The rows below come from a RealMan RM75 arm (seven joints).
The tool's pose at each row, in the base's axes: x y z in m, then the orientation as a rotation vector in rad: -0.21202, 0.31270, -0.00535, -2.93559, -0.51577, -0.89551; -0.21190, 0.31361, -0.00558, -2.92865, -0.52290, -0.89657; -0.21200, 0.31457, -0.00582, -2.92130, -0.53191, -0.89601; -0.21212, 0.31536, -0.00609, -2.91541, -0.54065, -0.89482; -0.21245, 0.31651, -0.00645, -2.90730, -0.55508, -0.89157; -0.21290, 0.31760, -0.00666, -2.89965, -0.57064, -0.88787; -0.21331, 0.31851, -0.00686, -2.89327, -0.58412, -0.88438; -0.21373, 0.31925, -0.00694, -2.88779, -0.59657, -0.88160; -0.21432, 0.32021, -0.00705, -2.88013, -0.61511, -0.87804; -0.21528, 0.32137, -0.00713, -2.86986, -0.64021, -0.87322
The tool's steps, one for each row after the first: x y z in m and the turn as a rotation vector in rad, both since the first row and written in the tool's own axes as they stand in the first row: 0.00024, -0.00084, 0.00037, 0.00599, 0.00269, -0.00364; 0.00033, -0.00179, 0.00063, 0.01298, 0.00454, -0.00832; 0.00033, -0.00259, 0.00089, 0.01888, 0.00555, -0.01303; 0.00022, -0.00381, 0.00116, 0.02762, 0.00593, -0.02099; 0.00009, -0.00500, 0.00122, 0.03607, 0.00584, -0.02979; -0.00007, -0.00600, 0.00128, 0.04322, 0.00551, -0.03747; -0.00021, -0.00684, 0.00121, 0.04924, 0.00529, -0.04470; -0.00044, -0.00795, 0.00111, 0.05744, 0.00511, -0.05565; -0.00088, -0.00936, 0.00080, 0.06829, 0.00479, -0.07060
